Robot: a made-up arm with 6 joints. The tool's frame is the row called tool.
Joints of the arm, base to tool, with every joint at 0 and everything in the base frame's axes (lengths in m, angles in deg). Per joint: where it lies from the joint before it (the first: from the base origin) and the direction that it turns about. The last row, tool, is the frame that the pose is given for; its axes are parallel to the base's.
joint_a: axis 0 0 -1 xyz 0 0 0.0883
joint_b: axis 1 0 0 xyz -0.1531 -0.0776 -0.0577
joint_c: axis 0 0 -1 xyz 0.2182 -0.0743 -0.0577
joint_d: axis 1 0 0 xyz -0.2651 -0.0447 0.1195
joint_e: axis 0 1 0 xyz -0.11 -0.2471 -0.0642
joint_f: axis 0 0 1 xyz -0.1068 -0.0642 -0.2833
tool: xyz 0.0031 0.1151 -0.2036
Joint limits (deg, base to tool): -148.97..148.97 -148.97..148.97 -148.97..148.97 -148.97..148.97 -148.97..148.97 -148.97..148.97
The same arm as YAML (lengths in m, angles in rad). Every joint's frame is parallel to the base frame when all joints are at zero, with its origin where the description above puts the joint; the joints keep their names.
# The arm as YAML. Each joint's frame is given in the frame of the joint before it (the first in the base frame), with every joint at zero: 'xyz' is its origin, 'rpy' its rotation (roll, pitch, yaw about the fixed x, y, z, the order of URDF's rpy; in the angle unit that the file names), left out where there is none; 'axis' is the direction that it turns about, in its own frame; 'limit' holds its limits. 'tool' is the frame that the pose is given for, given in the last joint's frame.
units:
  length: m
  angle: rad
joints:
  - name: joint_a
    type: revolute
    origin:
      xyz: [0.0, 0.0, 0.0883]
    axis: "-z"
    limit:
      lower: -2.6
      upper: 2.6
  - name: joint_b
    type: revolute
    origin:
      xyz: [-0.1531, -0.0776, -0.0577]
    axis: "+x"
    limit:
      lower: -2.6
      upper: 2.6
  - name: joint_c
    type: revolute
    origin:
      xyz: [0.2182, -0.0743, -0.0577]
    axis: "-z"
    limit:
      lower: -2.6
      upper: 2.6
  - name: joint_d
    type: revolute
    origin:
      xyz: [-0.2651, -0.0447, 0.1195]
    axis: "+x"
    limit:
      lower: -2.6
      upper: 2.6
  - name: joint_e
    type: revolute
    origin:
      xyz: [-0.11, -0.2471, -0.0642]
    axis: "+y"
    limit:
      lower: -2.6
      upper: 2.6
  - name: joint_f
    type: revolute
    origin:
      xyz: [-0.1068, -0.0642, -0.2833]
    axis: "+z"
    limit:
      lower: -2.6
      upper: 2.6
tool:
  origin:
    xyz: [0.0031, 0.1151, -0.2036]

